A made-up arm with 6 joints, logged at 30 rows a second.
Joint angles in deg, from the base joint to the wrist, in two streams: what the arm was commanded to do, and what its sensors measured. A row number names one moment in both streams.
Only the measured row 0 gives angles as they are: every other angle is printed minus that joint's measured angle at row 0.
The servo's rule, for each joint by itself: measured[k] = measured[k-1] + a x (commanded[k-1-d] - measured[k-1]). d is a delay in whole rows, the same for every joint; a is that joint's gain. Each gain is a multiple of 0.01, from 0.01 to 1. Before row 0 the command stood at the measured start. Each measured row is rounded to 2 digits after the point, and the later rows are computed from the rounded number. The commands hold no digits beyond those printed.
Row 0, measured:
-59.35 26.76 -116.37 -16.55 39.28 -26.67
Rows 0 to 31, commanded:
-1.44 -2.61 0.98 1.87 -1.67 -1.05
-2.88 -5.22 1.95 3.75 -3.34 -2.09
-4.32 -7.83 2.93 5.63 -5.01 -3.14
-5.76 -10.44 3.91 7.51 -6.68 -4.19
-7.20 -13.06 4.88 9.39 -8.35 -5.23
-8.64 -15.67 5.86 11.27 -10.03 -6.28
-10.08 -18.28 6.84 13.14 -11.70 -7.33
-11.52 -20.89 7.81 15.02 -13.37 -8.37
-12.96 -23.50 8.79 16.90 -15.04 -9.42
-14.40 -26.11 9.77 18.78 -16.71 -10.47
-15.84 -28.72 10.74 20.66 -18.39 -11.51
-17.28 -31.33 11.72 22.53 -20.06 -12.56
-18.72 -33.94 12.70 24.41 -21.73 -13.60
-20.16 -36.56 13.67 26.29 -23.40 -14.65
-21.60 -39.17 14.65 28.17 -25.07 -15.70
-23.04 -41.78 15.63 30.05 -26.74 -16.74
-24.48 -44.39 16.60 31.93 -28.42 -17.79
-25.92 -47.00 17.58 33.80 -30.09 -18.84
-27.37 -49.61 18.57 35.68 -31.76 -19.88
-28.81 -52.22 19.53 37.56 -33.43 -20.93
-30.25 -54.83 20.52 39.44 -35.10 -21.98
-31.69 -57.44 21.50 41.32 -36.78 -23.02
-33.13 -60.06 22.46 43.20 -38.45 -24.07
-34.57 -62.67 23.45 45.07 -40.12 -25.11
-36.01 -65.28 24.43 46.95 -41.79 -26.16
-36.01 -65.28 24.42 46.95 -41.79 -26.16
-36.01 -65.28 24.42 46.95 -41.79 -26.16
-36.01 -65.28 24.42 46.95 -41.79 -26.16
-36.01 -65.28 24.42 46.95 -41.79 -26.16
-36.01 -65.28 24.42 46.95 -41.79 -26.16
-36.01 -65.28 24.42 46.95 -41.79 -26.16
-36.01 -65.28 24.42 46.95 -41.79 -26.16
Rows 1 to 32, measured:
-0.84 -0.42 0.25 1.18 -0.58 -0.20
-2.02 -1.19 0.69 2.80 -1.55 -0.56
-3.35 -2.25 1.27 4.58 -2.76 -1.05
-4.75 -3.56 1.96 6.43 -4.13 -1.65
-6.17 -5.08 2.72 8.29 -5.61 -2.33
-7.60 -6.77 3.54 10.17 -7.16 -3.08
-9.04 -8.61 4.40 12.04 -8.75 -3.89
-10.48 -10.57 5.29 13.92 -10.37 -4.74
-11.92 -12.64 6.20 15.80 -12.00 -5.63
-13.36 -14.80 7.13 17.68 -13.65 -6.55
-14.80 -17.03 8.07 19.56 -15.31 -7.49
-16.24 -19.32 9.02 21.43 -16.97 -8.45
-17.68 -21.66 9.98 23.31 -18.64 -9.43
-19.12 -24.04 10.94 25.19 -20.31 -10.42
-20.56 -26.46 11.90 27.07 -21.98 -11.42
-22.00 -28.91 12.87 28.95 -23.65 -12.43
-23.44 -31.39 13.84 30.83 -25.32 -13.45
-24.88 -33.89 14.81 32.70 -26.99 -14.47
-26.32 -36.41 15.79 34.58 -28.66 -15.50
-27.76 -38.94 16.76 36.46 -30.33 -16.53
-29.20 -41.48 17.74 38.34 -32.00 -17.57
-30.64 -44.03 18.72 40.22 -33.67 -18.61
-32.08 -46.59 19.69 42.10 -35.34 -19.65
-33.52 -49.16 20.67 43.97 -37.01 -20.69
-34.96 -51.74 21.65 45.85 -38.68 -21.73
-35.57 -53.91 22.37 46.54 -39.77 -22.57
-35.83 -55.73 22.90 46.80 -40.48 -23.25
-35.93 -57.26 23.30 46.89 -40.94 -23.80
-35.98 -58.54 23.59 46.93 -41.24 -24.25
-36.00 -59.62 23.81 46.94 -41.43 -24.61
-36.01 -60.53 23.97 46.95 -41.56 -24.90
-36.01 -61.29 24.09 46.95 -41.64 -25.14
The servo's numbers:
d 0
a 0.58 0.16 0.26 0.63 0.35 0.19

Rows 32 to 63, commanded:
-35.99 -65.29 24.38 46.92 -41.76 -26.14
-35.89 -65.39 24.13 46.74 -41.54 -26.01
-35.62 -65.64 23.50 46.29 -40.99 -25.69
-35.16 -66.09 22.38 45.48 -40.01 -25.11
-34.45 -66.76 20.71 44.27 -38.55 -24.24
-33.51 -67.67 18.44 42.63 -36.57 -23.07
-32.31 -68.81 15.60 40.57 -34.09 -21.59
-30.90 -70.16 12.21 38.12 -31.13 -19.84
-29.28 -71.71 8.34 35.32 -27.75 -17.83
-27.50 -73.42 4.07 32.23 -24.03 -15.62
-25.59 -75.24 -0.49 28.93 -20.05 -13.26
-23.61 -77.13 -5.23 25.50 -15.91 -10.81
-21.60 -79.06 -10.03 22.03 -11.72 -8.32
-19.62 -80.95 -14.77 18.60 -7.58 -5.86
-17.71 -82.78 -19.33 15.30 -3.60 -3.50
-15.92 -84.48 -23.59 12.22 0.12 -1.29
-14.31 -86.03 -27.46 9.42 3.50 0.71
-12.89 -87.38 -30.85 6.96 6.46 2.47
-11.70 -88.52 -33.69 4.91 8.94 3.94
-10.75 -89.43 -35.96 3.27 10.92 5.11
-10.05 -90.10 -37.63 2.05 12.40 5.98
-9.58 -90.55 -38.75 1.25 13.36 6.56
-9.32 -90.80 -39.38 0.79 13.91 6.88
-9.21 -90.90 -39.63 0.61 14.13 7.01
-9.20 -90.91 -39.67 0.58 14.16 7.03
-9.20 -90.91 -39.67 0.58 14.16 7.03
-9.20 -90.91 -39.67 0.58 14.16 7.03
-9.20 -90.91 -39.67 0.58 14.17 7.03
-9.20 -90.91 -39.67 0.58 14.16 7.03
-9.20 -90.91 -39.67 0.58 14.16 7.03
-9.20 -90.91 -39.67 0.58 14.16 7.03
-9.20 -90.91 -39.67 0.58 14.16 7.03
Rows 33 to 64, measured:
-36.00 -61.93 24.17 46.93 -41.68 -25.33
-35.94 -62.48 24.16 46.81 -41.63 -25.46
-35.75 -62.99 23.99 46.48 -41.41 -25.50
-35.41 -63.49 23.57 45.85 -40.92 -25.43
-34.85 -64.01 22.83 44.85 -40.09 -25.20
-34.07 -64.60 21.69 43.45 -38.86 -24.80
-33.05 -65.27 20.11 41.64 -37.19 -24.19
-31.80 -66.05 18.06 39.42 -35.07 -23.36
-30.34 -66.96 15.53 36.84 -32.51 -22.31
-28.69 -67.99 12.55 33.94 -29.54 -21.04
-26.89 -69.15 9.16 30.78 -26.22 -19.56
-24.99 -70.43 5.42 27.45 -22.61 -17.90
-23.02 -71.81 1.40 24.04 -18.80 -16.08
-21.05 -73.27 -2.80 20.61 -14.87 -14.14
-19.11 -74.79 -7.10 17.26 -10.93 -12.12
-17.26 -76.34 -11.39 14.08 -7.06 -10.06
-15.55 -77.89 -15.57 11.14 -3.36 -8.01
-14.01 -79.41 -19.54 8.51 0.08 -6.02
-12.67 -80.87 -23.22 6.24 3.18 -4.13
-11.56 -82.24 -26.53 4.37 5.89 -2.37
-10.68 -83.50 -29.42 2.91 8.17 -0.78
-10.04 -84.63 -31.85 1.86 9.99 0.61
-9.62 -85.62 -33.81 1.19 11.36 1.80
-9.38 -86.46 -35.32 0.82 12.33 2.79
-9.28 -87.17 -36.45 0.67 12.97 3.60
-9.23 -87.77 -37.29 0.61 13.39 4.25
-9.21 -88.27 -37.91 0.59 13.66 4.78
-9.20 -88.69 -38.37 0.58 13.84 5.21
-9.20 -89.05 -38.71 0.58 13.95 5.56
-9.20 -89.35 -38.96 0.58 14.02 5.84
-9.20 -89.60 -39.14 0.58 14.07 6.07
-9.20 -89.81 -39.28 0.58 14.10 6.25

